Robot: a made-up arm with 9 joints. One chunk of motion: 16 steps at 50 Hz.
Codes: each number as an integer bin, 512 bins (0 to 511) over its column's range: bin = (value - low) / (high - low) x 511, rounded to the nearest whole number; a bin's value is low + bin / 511 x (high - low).
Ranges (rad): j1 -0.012..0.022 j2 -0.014..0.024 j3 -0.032..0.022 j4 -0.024..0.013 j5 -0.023..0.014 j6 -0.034..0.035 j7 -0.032..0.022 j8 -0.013..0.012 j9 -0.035..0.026
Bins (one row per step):
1: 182 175 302 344 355 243 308 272 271
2: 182 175 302 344 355 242 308 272 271
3: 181 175 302 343 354 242 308 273 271
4: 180 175 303 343 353 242 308 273 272
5: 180 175 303 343 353 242 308 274 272
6: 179 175 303 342 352 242 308 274 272
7: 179 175 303 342 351 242 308 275 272
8: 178 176 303 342 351 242 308 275 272
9: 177 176 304 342 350 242 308 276 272
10: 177 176 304 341 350 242 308 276 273
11: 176 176 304 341 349 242 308 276 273
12: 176 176 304 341 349 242 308 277 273
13: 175 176 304 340 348 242 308 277 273
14: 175 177 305 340 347 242 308 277 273
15: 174 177 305 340 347 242 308 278 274
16: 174 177 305 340 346 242 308 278 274
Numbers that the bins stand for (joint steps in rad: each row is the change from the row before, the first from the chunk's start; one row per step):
1: 0.00011 -0.00099 -0.00009 0.00091 0.00270 -0.00119 0.00055 0.00031 -0.00265
2: 0.00011 -0.00099 -0.00009 0.00091 0.00270 -0.00132 0.00055 0.00031 -0.00265
3: 0.00004 -0.00099 -0.00009 0.00084 0.00263 -0.00132 0.00055 0.00036 -0.00265
4: -0.00002 -0.00099 0.00002 0.00084 0.00256 -0.00132 0.00055 0.00036 -0.00253
5: -0.00002 -0.00099 0.00002 0.00084 0.00256 -0.00132 0.00055 0.00041 -0.00253
6: -0.00009 -0.00099 0.00002 0.00076 0.00249 -0.00132 0.00055 0.00041 -0.00253
7: -0.00009 -0.00099 0.00002 0.00076 0.00241 -0.00132 0.00055 0.00045 -0.00253
8: -0.00016 -0.00091 0.00002 0.00076 0.00241 -0.00132 0.00055 0.00045 -0.00253
9: -0.00022 -0.00091 0.00013 0.00076 0.00234 -0.00132 0.00055 0.00050 -0.00253
10: -0.00022 -0.00091 0.00013 0.00069 0.00234 -0.00132 0.00055 0.00050 -0.00241
11: -0.00029 -0.00091 0.00013 0.00069 0.00227 -0.00132 0.00055 0.00050 -0.00241
12: -0.00029 -0.00091 0.00013 0.00069 0.00227 -0.00132 0.00055 0.00055 -0.00241
13: -0.00036 -0.00091 0.00013 0.00062 0.00220 -0.00132 0.00055 0.00055 -0.00241
14: -0.00036 -0.00084 0.00023 0.00062 0.00213 -0.00132 0.00055 0.00055 -0.00241
15: -0.00042 -0.00084 0.00023 0.00062 0.00213 -0.00132 0.00055 0.00060 -0.00229
16: -0.00042 -0.00084 0.00023 0.00062 0.00205 -0.00132 0.00055 0.00060 -0.00229

